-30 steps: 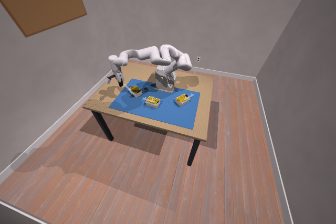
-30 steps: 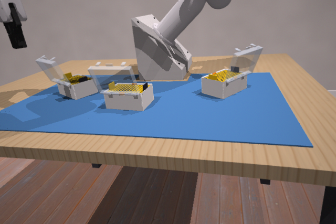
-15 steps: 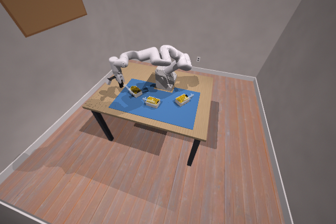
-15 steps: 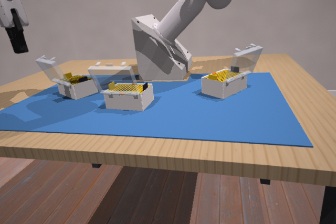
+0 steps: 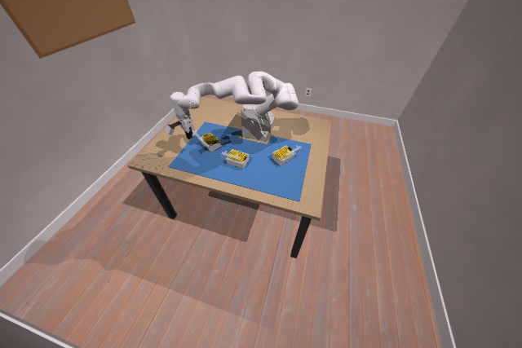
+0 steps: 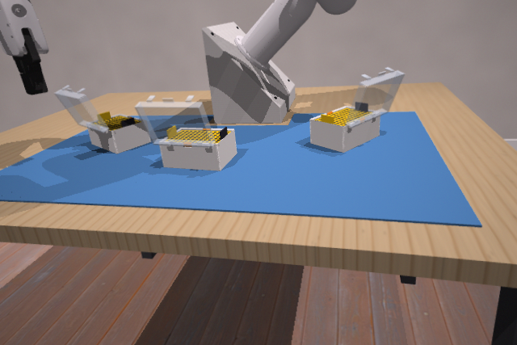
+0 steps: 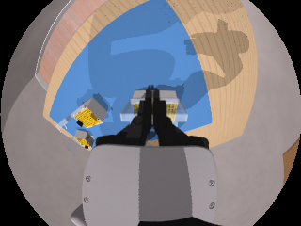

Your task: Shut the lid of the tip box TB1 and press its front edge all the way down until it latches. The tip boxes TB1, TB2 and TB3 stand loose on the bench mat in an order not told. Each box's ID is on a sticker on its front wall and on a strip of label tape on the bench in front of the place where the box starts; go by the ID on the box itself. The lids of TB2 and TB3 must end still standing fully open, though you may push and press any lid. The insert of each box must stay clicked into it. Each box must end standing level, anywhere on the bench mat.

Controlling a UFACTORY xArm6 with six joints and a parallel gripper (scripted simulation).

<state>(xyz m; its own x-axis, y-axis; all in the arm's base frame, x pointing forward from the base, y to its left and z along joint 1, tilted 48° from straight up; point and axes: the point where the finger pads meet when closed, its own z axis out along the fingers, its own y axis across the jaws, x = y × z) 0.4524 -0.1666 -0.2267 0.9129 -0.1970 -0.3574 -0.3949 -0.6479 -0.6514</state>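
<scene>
Now: hand 180 mm past the TB1 label tape strip, 80 mm to the right of it and 170 mm above it.
</scene>
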